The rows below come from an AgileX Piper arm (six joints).
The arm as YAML. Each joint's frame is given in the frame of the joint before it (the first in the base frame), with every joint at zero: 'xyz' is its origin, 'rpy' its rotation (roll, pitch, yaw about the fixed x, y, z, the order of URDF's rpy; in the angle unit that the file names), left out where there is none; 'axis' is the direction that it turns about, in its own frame. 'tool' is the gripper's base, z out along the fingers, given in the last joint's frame.
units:
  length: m
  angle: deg
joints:
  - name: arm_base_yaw
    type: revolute
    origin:
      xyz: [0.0, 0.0, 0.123]
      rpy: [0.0, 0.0, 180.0]
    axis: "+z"
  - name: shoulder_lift
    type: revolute
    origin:
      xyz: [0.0, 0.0, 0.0]
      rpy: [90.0, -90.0, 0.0]
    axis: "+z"
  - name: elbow
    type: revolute
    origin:
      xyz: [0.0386, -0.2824, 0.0]
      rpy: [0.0, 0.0, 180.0]
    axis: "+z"
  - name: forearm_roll
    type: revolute
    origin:
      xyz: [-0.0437, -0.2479, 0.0]
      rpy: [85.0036, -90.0, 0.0]
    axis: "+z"
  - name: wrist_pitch
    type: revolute
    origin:
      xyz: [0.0, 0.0, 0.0]
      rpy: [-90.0, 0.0, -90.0]
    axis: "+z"
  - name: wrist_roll
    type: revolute
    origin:
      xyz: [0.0, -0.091, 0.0]
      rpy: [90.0, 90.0, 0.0]
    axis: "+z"
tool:
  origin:
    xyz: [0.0, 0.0, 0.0]
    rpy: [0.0, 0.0, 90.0]
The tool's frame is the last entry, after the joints.
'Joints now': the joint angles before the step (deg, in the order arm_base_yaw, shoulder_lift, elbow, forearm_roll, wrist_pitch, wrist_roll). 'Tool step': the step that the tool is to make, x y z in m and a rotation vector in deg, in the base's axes. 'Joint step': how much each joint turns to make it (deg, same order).
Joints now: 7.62 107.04 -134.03 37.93 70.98 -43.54
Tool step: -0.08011 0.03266 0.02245 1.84 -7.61 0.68
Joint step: 9.81 -17.58 20.66 -4.56 -13.48 0.11
